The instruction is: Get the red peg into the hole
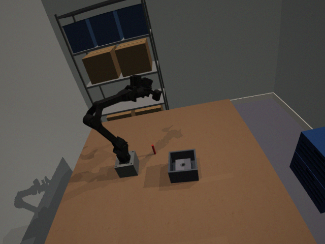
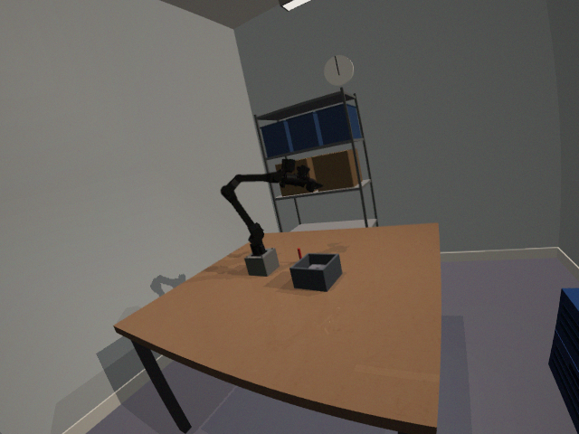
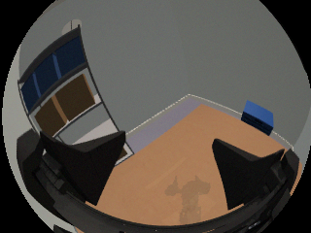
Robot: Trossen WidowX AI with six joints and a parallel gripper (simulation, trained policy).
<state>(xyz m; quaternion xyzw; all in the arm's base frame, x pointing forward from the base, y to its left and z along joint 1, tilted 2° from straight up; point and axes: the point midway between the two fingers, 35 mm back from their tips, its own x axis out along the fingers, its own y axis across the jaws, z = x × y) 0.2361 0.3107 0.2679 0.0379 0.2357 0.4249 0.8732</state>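
Now: gripper tip 33 cm above the red peg, 20 cm to the left of it and 8 cm past it. Round my gripper tip: pale plate 39 cm to the right, 33 cm below, 10 cm ahead; dark box 39 cm to the right, 35 cm below, 10 cm ahead.
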